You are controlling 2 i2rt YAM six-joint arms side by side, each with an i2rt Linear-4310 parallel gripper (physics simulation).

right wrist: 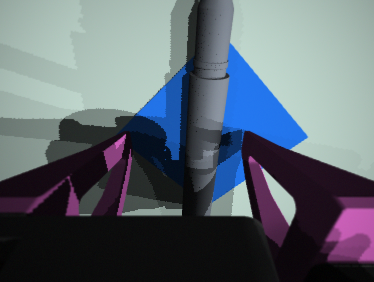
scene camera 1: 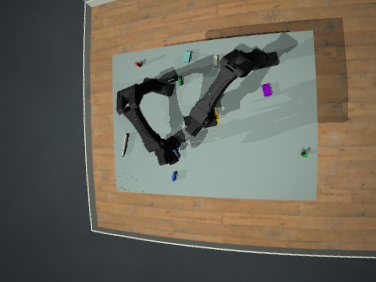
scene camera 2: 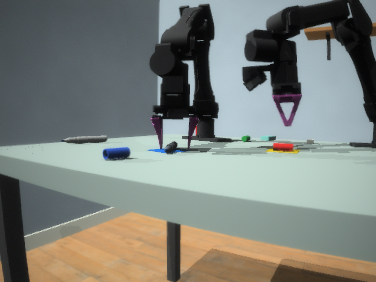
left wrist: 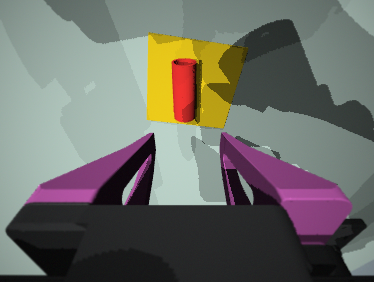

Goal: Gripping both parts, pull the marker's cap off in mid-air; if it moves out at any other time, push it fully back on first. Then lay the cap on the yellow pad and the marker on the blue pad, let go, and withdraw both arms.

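Frame: origin at the left arm's base, x ahead, y left, z up, level; metres.
Where they show: left gripper, between the fingertips: [scene camera 2: 287,126] [left wrist: 187,140]; right gripper, between the fingertips: [right wrist: 187,140] [scene camera 2: 174,149]; left arm's base, origin of its link: [scene camera 1: 258,62]; right arm's base, origin of its link: [scene camera 1: 157,87] [scene camera 2: 205,140].
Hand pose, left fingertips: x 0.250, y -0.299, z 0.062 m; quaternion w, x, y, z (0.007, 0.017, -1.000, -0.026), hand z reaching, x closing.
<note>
Each offset is from my left fingertips to the centre of the thing.
A grey marker {dz -0.053, dx +0.131, dy -0.256 m} [right wrist: 207,105] [scene camera 2: 171,147] lies across the blue pad {dz -0.062, dx +0.119, dy -0.265 m} [right wrist: 265,110]; its front end runs out of the right wrist view, so its tip is hidden. My right gripper [right wrist: 187,140] [scene camera 2: 175,148] is open and low over the pad, one finger on each side of the marker's body, not touching it. A hollow red cap {dz -0.053, dx +0.003, dy -0.009 m} [left wrist: 184,92] [scene camera 2: 283,146] lies on its side on the yellow pad {dz -0.062, dx -0.004, dy -0.009 m} [left wrist: 160,100] [scene camera 1: 217,118]. My left gripper [left wrist: 187,140] [scene camera 2: 287,125] is partly open and empty, above the table near the yellow pad.
Another grey marker {dz -0.052, dx +0.060, dy -0.584 m} [scene camera 1: 125,144] [scene camera 2: 90,139] lies at the table's left. A blue cap {dz -0.052, dx +0.294, dy -0.287 m} [scene camera 1: 174,176] [scene camera 2: 117,153] lies near the front. Teal {dz -0.055, dx -0.381, dy -0.082 m} [scene camera 1: 187,56], green {dz -0.052, dx -0.250, dy -0.147 m} [scene camera 1: 180,80], light grey {dz -0.056, dx -0.312, dy +0.073 m} [scene camera 1: 216,60] and purple {dz -0.055, dx -0.091, dy +0.309 m} [scene camera 1: 267,90] blocks lie farther off. The forearms come close together mid-table.
</note>
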